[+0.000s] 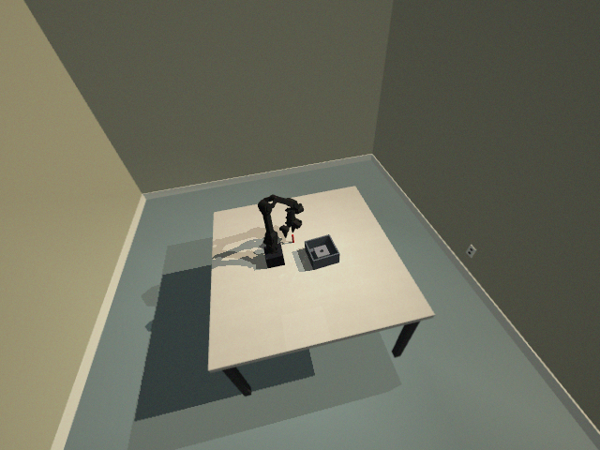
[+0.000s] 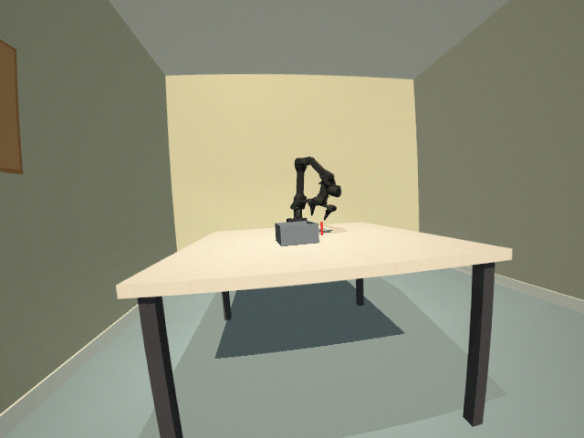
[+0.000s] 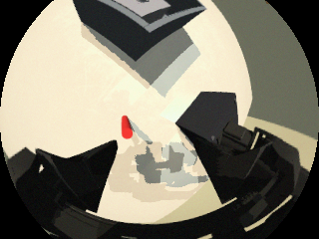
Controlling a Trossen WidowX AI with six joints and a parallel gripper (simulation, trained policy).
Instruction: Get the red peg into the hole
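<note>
My gripper tip is now 6 cm above the red peg, 2 cm to the right of it and 2 cm short of it. Also, from my gripper tip: plate 21 cm ahead, 15 cm to the right, 6 cm below; grey box 21 cm ahead, 15 cm to the right, 8 cm below.
</note>
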